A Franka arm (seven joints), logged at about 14 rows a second.
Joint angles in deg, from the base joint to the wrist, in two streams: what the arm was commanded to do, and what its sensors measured. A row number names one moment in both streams.
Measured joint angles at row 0:
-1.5, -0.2, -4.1, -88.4, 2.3, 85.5, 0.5
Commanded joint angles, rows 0 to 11:
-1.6, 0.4, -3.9, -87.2, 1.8, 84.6, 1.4
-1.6, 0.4, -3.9, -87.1, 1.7, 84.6, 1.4
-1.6, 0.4, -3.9, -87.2, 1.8, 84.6, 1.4
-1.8, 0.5, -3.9, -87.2, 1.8, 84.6, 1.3
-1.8, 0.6, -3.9, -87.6, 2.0, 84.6, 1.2
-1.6, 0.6, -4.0, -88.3, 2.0, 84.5, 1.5
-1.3, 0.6, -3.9, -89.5, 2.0, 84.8, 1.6
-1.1, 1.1, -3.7, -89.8, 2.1, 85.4, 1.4
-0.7, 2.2, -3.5, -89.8, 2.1, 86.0, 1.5
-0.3, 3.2, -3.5, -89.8, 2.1, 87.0, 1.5
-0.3, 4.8, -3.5, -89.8, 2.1, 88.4, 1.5
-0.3, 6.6, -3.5, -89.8, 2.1, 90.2, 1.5
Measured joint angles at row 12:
-0.7, 3.5, -3.5, -90.1, 2.3, 87.8, 0.6
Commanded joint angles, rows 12 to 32:
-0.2, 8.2, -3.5, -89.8, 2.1, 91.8, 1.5
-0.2, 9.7, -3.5, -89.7, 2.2, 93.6, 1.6
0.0, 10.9, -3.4, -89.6, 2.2, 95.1, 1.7
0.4, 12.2, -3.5, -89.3, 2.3, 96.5, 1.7
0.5, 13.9, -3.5, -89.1, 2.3, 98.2, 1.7
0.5, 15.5, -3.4, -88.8, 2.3, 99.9, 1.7
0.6, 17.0, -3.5, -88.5, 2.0, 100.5, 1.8
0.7, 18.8, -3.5, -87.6, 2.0, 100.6, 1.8
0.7, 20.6, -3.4, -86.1, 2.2, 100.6, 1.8
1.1, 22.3, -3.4, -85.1, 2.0, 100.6, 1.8
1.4, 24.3, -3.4, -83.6, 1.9, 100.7, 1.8
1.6, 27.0, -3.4, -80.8, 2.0, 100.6, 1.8
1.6, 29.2, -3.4, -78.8, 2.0, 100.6, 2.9
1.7, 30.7, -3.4, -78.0, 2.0, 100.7, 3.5
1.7, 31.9, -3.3, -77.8, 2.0, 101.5, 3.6
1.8, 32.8, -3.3, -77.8, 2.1, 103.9, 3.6
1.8, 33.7, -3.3, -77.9, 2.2, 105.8, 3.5
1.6, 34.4, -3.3, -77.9, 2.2, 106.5, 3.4
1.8, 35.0, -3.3, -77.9, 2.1, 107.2, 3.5
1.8, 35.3, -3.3, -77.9, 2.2, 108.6, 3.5
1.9, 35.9, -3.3, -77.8, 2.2, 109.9, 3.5
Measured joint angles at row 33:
1.7, 34.4, -3.4, -80.1, 2.3, 109.1, 2.5
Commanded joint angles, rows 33 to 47:
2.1, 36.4, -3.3, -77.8, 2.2, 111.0, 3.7
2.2, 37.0, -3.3, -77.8, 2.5, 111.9, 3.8
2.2, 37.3, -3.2, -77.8, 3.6, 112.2, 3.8
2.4, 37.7, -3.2, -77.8, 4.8, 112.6, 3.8
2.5, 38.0, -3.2, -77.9, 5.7, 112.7, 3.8
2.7, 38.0, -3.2, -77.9, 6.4, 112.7, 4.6
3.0, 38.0, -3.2, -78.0, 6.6, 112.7, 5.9
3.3, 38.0, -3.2, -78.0, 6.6, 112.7, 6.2
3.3, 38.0, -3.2, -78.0, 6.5, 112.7, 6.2
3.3, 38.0, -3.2, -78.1, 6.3, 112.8, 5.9
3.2, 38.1, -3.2, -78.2, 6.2, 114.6, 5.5
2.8, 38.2, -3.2, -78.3, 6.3, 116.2, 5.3
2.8, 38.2, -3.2, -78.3, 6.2, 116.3, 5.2
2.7, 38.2, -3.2, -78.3, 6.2, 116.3, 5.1
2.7, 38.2, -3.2, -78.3, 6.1, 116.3, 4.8
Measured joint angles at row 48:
3.0, 37.2, -3.2, -79.9, 5.7, 116.3, 5.1
